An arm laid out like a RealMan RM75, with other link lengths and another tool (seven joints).
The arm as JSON. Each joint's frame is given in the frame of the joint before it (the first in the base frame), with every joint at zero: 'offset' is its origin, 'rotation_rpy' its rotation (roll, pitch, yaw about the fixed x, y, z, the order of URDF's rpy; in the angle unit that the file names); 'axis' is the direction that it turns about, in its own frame. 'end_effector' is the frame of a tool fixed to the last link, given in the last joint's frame.
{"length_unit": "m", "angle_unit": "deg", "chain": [
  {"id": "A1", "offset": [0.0, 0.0, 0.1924], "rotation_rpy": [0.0, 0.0, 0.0], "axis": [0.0, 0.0, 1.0]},
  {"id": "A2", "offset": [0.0, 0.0, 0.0], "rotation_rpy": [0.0, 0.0, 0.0], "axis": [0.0, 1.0, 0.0]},
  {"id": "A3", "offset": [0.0, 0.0, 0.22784], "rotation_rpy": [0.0, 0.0, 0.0], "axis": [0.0, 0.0, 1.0]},
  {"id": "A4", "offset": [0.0, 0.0, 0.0], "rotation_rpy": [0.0, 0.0, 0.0], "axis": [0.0, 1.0, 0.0]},
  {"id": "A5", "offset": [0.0, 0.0, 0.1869], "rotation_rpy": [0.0, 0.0, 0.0], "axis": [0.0, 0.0, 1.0]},
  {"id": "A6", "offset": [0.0, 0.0, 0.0], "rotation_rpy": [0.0, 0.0, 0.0], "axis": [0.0, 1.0, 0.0]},
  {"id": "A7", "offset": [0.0, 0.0, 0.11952], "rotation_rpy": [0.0, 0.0, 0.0], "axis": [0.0, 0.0, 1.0]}
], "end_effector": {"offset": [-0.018, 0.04, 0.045], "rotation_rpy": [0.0, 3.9, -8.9]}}
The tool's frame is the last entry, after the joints.
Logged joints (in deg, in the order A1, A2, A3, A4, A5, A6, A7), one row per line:
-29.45 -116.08 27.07 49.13 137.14 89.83 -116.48
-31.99 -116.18 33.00 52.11 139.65 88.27 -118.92
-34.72 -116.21 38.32 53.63 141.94 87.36 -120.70
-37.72 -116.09 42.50 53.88 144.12 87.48 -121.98
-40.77 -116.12 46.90 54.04 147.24 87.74 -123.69
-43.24 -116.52 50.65 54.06 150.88 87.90 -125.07
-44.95 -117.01 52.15 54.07 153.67 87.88 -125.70
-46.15 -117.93 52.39 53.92 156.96 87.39 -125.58
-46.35 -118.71 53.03 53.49 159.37 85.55 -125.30
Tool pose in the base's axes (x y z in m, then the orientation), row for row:
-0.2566 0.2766 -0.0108 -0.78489 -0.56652 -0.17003 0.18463
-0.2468 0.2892 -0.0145 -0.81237 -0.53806 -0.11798 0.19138
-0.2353 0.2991 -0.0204 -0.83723 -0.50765 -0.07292 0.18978
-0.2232 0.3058 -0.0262 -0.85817 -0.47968 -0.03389 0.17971
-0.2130 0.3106 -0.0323 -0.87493 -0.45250 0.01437 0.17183
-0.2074 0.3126 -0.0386 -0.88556 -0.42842 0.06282 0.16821
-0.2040 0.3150 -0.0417 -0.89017 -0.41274 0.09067 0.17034
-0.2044 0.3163 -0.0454 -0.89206 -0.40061 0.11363 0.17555
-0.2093 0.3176 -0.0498 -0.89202 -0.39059 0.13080 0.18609
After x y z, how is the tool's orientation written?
As a quaternion, x y z w.
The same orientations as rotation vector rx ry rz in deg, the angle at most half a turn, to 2 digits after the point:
-126.76 -91.49 -27.46
-130.72 -86.58 -18.98
-134.83 -81.76 -11.74
-138.96 -77.68 -5.49
-142.29 -73.59 2.34
-144.31 -69.81 10.24
-144.89 -67.18 14.76
-144.78 -65.02 18.44
-143.94 -63.03 21.11

